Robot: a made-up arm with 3 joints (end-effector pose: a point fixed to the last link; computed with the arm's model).
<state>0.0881 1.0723 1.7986</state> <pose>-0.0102 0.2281 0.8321 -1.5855 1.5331 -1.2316</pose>
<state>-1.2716 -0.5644 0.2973</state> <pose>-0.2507 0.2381 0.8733 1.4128 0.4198 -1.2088</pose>
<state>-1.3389 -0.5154 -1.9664</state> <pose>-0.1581 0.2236 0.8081 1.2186 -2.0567 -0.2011</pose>
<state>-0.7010 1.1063 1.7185</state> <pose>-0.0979 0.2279 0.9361 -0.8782 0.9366 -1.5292</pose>
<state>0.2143 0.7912 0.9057</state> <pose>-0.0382 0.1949 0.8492 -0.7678 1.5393 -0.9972</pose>
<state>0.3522 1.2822 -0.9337</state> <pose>-0.0562 0.1260 0.7651 0.6162 0.7190 0.2659</pose>
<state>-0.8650 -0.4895 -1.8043</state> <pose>-0.1568 0.2271 0.7979 1.0942 -1.4918 -0.5235</pose>
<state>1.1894 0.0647 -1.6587</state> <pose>-0.1665 0.1821 0.7505 0.4916 0.6619 -0.8606</pose>
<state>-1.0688 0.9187 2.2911</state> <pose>-0.1214 0.2226 0.9480 -0.7054 1.2306 -1.9898</pose>
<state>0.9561 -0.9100 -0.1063</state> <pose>-0.0671 0.2734 0.7899 -0.4527 1.2214 -2.4871</pose>
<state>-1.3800 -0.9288 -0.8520</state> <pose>-0.2216 0.2892 0.8273 1.7947 -0.8676 -1.1033</pose>
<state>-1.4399 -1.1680 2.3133</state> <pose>-0.1934 0.1865 0.8699 0.7197 2.7331 -0.3093</pose>
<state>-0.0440 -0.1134 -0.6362</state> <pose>-0.1584 0.2126 0.8418 0.6072 0.3446 -1.1711</pose>
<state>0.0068 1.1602 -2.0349</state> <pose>-0.0373 0.1554 0.7562 1.3047 -0.2547 0.8147</pose>
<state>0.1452 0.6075 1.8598</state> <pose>-0.0101 0.2093 0.8169 -1.4783 2.0498 -1.4817</pose>
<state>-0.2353 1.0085 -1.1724</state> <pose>-0.0855 0.1298 0.8159 0.7131 -0.0226 0.3030</pose>
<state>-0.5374 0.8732 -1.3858</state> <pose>-0.1001 0.1354 0.8277 0.8016 -0.4673 0.4279</pose>
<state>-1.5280 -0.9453 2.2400</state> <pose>-0.2035 0.1804 0.8800 0.6880 2.4887 -0.5669</pose>
